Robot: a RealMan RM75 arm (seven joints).
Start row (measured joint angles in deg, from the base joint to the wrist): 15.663, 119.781, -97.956, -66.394, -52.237, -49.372, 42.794
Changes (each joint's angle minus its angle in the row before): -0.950, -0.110, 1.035, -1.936, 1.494, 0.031, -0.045; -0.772, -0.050, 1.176, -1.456, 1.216, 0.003, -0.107; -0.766, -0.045, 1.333, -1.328, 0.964, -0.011, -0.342; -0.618, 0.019, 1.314, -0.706, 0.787, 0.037, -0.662; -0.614, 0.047, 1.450, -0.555, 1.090, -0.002, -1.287; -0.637, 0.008, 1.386, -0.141, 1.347, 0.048, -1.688; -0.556, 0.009, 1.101, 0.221, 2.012, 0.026, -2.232
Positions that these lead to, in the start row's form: 14.713, 119.671, -96.921, -68.330, -50.743, -49.341, 42.749; 13.941, 119.621, -95.745, -69.786, -49.527, -49.338, 42.642; 13.175, 119.576, -94.412, -71.114, -48.563, -49.349, 42.300; 12.557, 119.595, -93.098, -71.820, -47.776, -49.312, 41.638; 11.943, 119.642, -91.648, -72.375, -46.686, -49.314, 40.351; 11.306, 119.650, -90.262, -72.516, -45.339, -49.266, 38.663; 10.750, 119.659, -89.161, -72.295, -43.327, -49.240, 36.431
